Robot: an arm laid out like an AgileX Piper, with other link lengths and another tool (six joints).
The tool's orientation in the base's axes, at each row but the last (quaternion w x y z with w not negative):
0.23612, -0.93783, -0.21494, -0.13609
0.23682, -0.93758, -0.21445, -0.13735
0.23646, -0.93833, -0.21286, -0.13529
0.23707, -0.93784, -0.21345, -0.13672
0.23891, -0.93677, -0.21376, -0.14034
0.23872, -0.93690, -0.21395, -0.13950
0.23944, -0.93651, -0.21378, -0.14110
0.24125, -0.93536, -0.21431, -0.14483
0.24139, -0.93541, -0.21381, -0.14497
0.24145, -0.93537, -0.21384, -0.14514
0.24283, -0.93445, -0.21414, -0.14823
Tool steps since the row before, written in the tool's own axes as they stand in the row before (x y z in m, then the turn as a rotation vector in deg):
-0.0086, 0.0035, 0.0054, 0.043, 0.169, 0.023
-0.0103, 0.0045, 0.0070, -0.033, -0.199, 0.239
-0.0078, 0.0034, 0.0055, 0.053, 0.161, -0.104
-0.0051, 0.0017, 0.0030, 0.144, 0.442, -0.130
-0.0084, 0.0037, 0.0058, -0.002, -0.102, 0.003
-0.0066, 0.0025, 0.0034, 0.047, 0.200, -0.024
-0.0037, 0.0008, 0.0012, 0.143, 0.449, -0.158
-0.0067, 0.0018, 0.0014, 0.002, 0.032, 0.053
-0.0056, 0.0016, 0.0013, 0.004, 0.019, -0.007
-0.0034, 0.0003, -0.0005, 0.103, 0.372, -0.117
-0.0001, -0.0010, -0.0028, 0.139, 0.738, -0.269
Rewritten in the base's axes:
-0.0050, -0.0030, -0.0090, 0.120, -0.108, -0.069
-0.0058, -0.0035, -0.0114, -0.084, 0.267, -0.138
-0.0044, -0.0026, -0.0088, 0.105, -0.163, 0.045
-0.0032, -0.0016, -0.0050, 0.311, -0.369, -0.009
-0.0046, -0.0028, -0.0094, -0.049, 0.082, 0.036
-0.0040, -0.0025, -0.0062, 0.131, -0.155, -0.040
-0.0026, -0.0013, -0.0027, 0.309, -0.389, 0.012
-0.0047, -0.0029, -0.0044, 0.026, 0.003, -0.056
-0.0039, -0.0024, -0.0038, 0.011, -0.017, 0.000
-0.0029, -0.0016, -0.0010, 0.244, -0.321, -0.008
-0.0010, -0.0007, 0.0027, 0.422, -0.677, -0.010

